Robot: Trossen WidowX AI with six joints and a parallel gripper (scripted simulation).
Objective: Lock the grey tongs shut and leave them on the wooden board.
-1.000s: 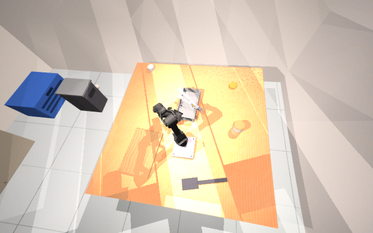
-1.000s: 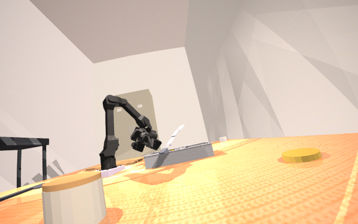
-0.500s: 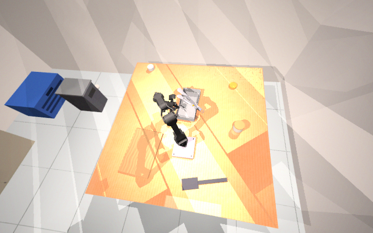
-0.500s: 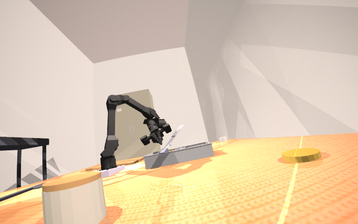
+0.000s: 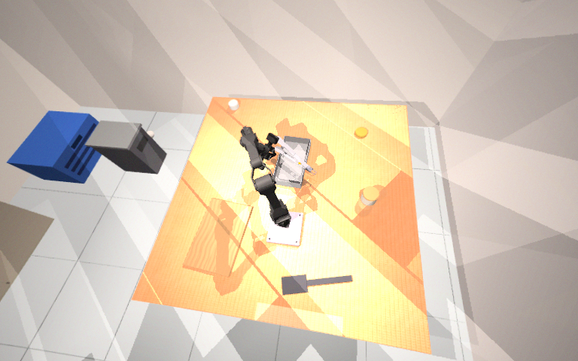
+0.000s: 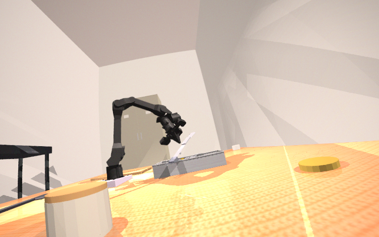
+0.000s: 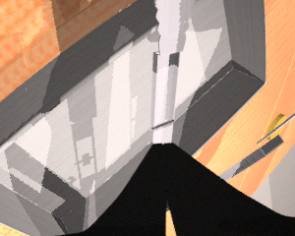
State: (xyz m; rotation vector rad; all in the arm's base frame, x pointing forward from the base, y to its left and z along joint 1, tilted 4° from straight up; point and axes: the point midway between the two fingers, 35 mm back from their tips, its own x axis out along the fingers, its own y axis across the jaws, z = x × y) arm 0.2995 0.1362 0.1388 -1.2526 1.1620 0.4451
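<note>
Now: the grey roasting tin 4 cm ahead of my gripper tip, 7 cm to the right of it and 10 cm below it. The rest, counted from my gripper tip: wooden board: 46 cm behind, 17 cm to the left, 12 cm below; then yellow disc: 35 cm ahead, 42 cm to the right, 12 cm below; then lidded white pot: 7 cm behind, 52 cm to the right, 10 cm below.
</note>
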